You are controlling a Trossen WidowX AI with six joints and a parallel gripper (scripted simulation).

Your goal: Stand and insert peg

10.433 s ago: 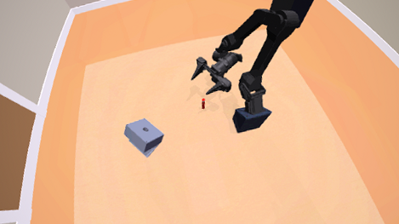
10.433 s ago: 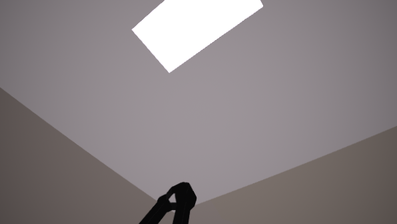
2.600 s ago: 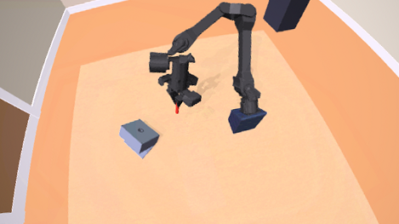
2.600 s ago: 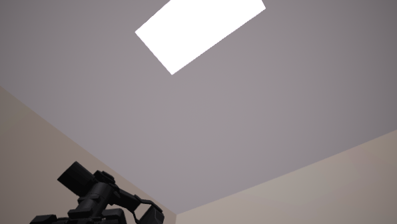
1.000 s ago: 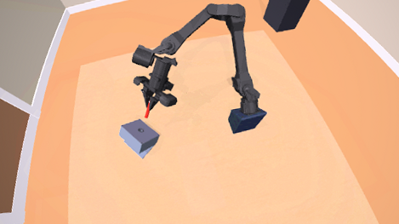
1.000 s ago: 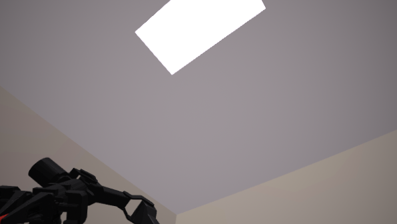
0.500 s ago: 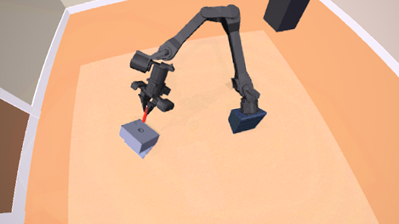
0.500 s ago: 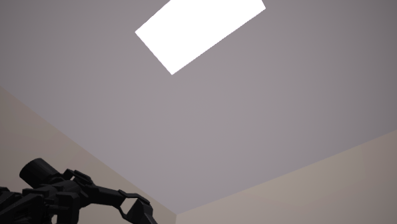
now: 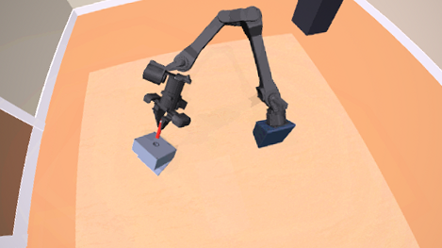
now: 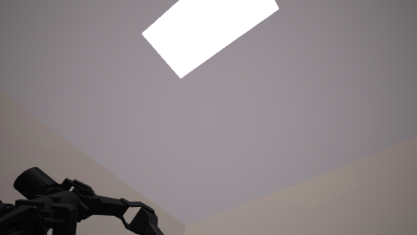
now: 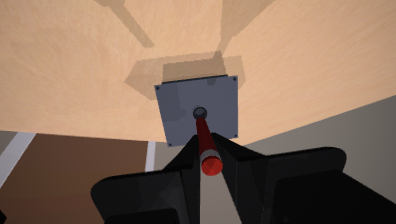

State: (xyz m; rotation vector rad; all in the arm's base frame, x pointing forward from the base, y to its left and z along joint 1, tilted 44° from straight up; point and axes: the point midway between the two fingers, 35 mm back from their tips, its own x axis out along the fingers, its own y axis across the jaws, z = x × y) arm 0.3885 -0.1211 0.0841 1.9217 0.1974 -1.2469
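The grey-blue sloped panel is 60 mm ahead of my gripper tip, 40 mm to the left of it and 80 mm below it. The rest, counted from my gripper tip: red peg: 10 mm behind, 10 mm to the right, 10 mm above.
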